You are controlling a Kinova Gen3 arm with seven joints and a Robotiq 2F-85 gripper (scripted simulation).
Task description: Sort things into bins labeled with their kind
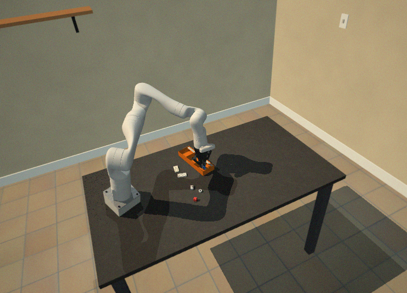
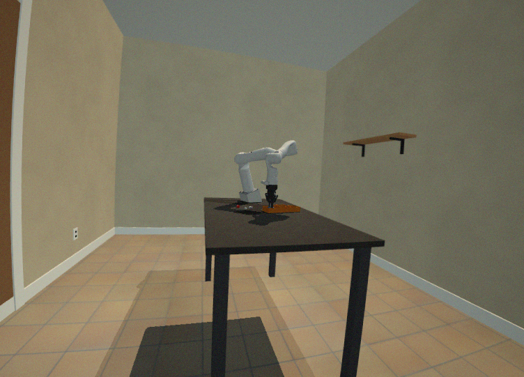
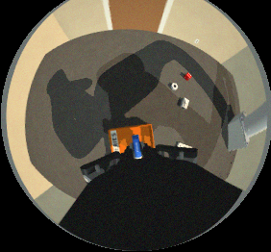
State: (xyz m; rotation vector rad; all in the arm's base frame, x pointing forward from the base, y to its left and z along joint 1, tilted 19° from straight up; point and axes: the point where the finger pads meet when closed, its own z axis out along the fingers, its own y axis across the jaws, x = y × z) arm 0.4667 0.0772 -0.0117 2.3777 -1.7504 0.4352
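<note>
Right now the grey nut is 8 cm behind my hand, 16 cm to the right of it and 3 cm below it. Round my hand: blue cylinder: 2 cm below; red die: 12 cm behind, 20 cm to the right, 3 cm below.
</note>
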